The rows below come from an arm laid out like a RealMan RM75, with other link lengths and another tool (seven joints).
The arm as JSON. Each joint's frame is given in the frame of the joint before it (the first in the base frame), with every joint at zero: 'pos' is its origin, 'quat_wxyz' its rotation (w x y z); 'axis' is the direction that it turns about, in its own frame. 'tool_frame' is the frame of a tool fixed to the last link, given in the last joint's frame.
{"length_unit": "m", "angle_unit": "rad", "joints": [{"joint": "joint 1", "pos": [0.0, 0.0, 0.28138], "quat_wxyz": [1.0, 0.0, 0.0, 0.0], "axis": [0.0, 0.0, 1.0]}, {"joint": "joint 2", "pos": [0.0, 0.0, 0.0], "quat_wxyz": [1.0, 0.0, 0.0, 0.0], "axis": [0.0, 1.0, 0.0]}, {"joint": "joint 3", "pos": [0.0, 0.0, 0.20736], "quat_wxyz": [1.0, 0.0, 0.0, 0.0], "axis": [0.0, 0.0, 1.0]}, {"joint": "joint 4", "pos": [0.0, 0.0, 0.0], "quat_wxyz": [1.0, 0.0, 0.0, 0.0], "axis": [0.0, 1.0, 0.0]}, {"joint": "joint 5", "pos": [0.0, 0.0, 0.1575], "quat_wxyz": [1.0, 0.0, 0.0, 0.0], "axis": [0.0, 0.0, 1.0]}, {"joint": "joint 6", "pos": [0.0, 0.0, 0.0], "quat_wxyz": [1.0, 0.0, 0.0, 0.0], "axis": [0.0, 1.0, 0.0]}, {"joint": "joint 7", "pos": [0.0, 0.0, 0.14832], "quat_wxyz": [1.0, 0.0, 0.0, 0.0], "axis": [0.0, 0.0, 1.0]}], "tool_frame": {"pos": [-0.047, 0.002, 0.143], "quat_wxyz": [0.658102, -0.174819, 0.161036, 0.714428]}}
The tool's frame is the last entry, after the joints.
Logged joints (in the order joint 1, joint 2, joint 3, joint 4, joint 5, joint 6, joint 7), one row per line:
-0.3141, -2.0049, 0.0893, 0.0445, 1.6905, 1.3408, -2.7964
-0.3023, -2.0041, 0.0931, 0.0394, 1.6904, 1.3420, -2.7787
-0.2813, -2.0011, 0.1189, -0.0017, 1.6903, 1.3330, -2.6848
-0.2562, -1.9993, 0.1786, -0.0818, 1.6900, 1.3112, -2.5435
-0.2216, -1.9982, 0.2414, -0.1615, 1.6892, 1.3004, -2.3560
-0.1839, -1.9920, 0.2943, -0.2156, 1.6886, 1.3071, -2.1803
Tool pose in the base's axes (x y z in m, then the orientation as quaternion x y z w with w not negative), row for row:
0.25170, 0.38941, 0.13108, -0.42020, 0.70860, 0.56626, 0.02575
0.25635, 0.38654, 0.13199, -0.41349, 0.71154, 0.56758, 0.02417
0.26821, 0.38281, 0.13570, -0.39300, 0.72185, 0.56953, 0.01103
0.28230, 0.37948, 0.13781, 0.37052, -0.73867, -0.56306, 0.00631
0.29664, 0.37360, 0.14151, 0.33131, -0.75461, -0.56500, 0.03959
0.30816, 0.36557, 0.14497, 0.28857, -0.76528, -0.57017, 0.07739
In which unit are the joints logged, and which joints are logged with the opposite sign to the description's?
The joints are logged in radians. Opposite sign: joint 1, joint 2, joint 3.
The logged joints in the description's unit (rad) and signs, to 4 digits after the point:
0.3141, 2.0049, -0.0893, 0.0445, 1.6905, 1.3408, -2.7964
0.3023, 2.0041, -0.0931, 0.0394, 1.6904, 1.3420, -2.7787
0.2813, 2.0011, -0.1189, -0.0017, 1.6903, 1.3330, -2.6848
0.2562, 1.9993, -0.1786, -0.0818, 1.6900, 1.3112, -2.5435
0.2216, 1.9982, -0.2414, -0.1615, 1.6892, 1.3004, -2.3560
0.1839, 1.9920, -0.2943, -0.2156, 1.6886, 1.3071, -2.1803

